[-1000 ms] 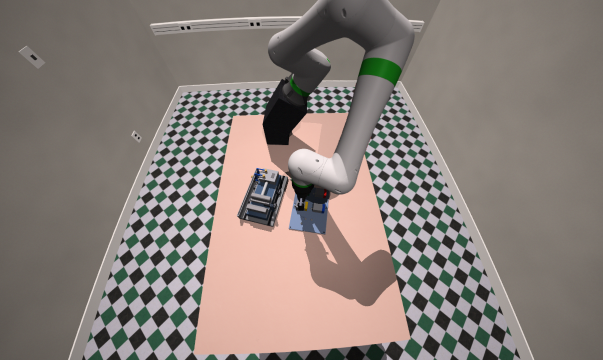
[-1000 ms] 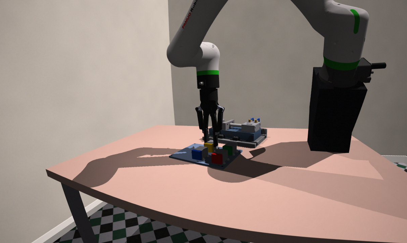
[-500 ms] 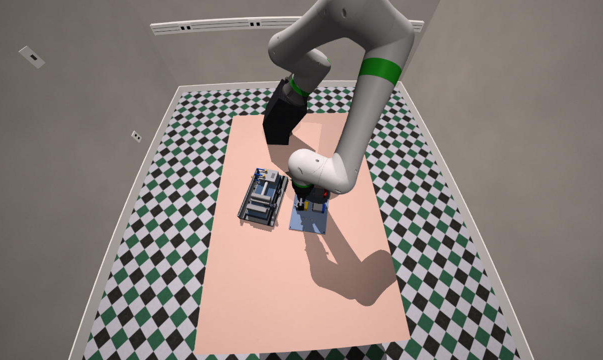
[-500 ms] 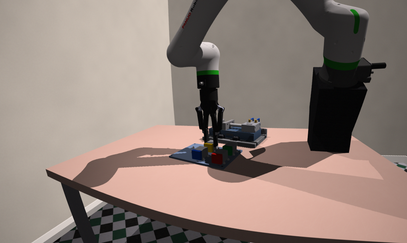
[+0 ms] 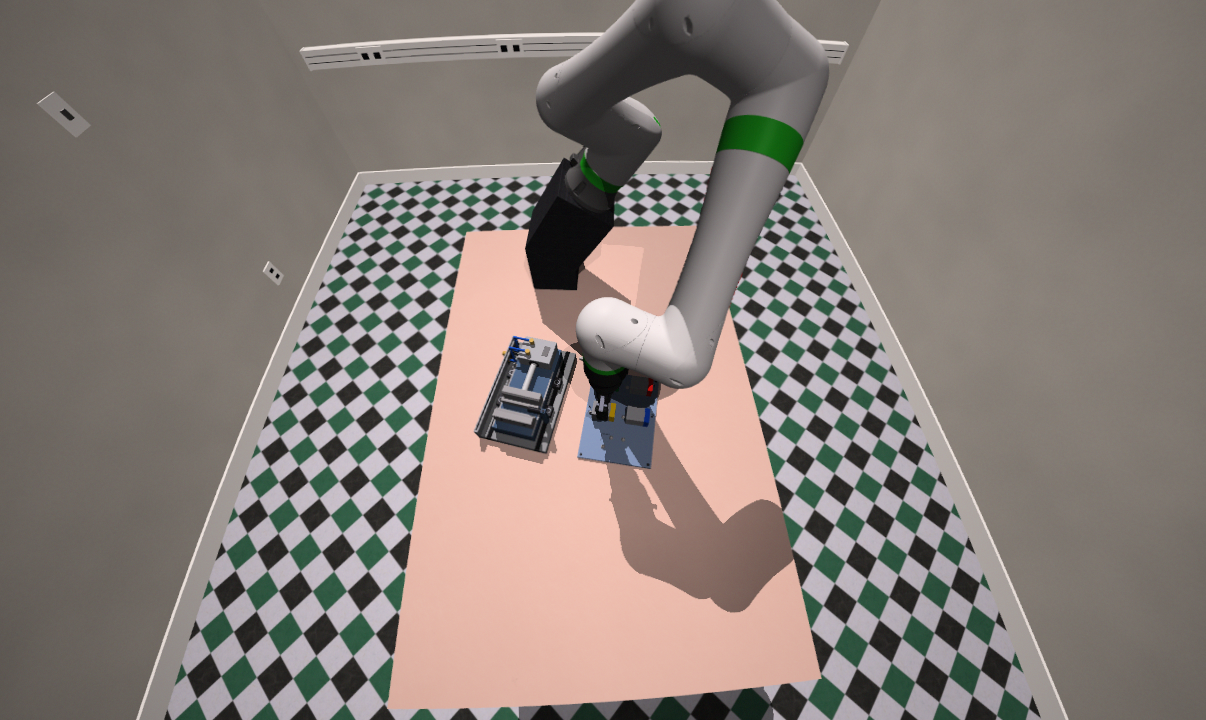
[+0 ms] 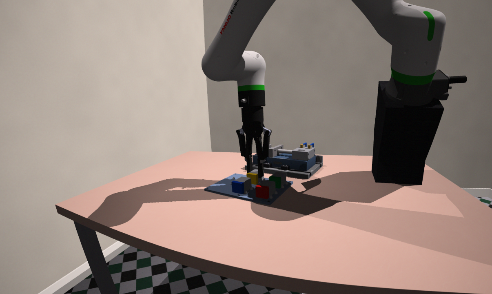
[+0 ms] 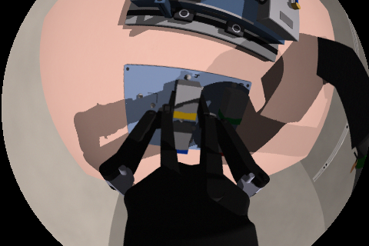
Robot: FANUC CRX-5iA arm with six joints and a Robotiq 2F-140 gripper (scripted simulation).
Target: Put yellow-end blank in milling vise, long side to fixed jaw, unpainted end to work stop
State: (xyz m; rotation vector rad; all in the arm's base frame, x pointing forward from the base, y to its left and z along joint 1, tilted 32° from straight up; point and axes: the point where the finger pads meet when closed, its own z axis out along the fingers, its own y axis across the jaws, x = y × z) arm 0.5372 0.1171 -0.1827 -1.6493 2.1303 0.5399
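Right now the plate is 10 mm ahead of my hand, 40 mm to the left of it and 60 mm below it. Also, from my hand: blue-ended blank (20 mm ahead, 90 mm to the left, 30 mm below); then green-ended blank (90 mm behind, 20 mm to the left, 30 mm below); then yellow-ended blank (30 mm below).
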